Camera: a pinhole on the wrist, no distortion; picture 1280 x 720 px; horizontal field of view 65.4 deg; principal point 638.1 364.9 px. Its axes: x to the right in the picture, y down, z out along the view. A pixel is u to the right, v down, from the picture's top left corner.
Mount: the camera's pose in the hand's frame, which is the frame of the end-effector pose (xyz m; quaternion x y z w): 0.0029 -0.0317 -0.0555 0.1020 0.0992 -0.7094 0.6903
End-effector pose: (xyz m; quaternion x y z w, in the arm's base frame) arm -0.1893 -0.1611 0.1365 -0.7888 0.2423 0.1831 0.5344
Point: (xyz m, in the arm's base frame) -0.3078 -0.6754 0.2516
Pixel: behind the camera
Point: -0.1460 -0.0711 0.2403
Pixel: 1184.0 57.4
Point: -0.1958 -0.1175 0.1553
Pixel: 259.2 46.3
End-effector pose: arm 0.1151 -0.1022 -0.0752 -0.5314 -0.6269 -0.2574 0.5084
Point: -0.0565 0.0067 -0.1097
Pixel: 723.5 357.1
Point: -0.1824 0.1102 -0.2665
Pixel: 681.7 110.3
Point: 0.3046 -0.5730 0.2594
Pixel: behind the camera
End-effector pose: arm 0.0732 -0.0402 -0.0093 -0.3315 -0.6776 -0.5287 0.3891
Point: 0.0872 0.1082 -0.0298
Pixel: outside the picture
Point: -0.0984 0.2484 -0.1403
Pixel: 637.7 310.3
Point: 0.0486 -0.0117 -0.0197
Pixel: 192.5 370.6
